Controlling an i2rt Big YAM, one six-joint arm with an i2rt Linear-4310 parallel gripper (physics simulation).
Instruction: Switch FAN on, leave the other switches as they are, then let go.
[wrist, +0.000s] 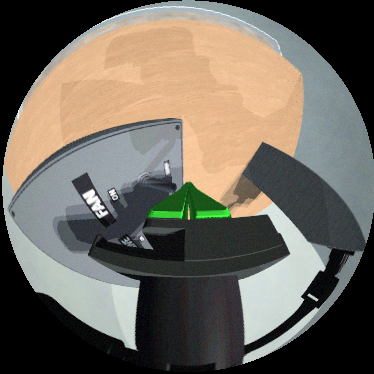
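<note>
I'm seeing my gripper (188, 185) here, and there's a grey switch panel (93, 185) as well.
</note>
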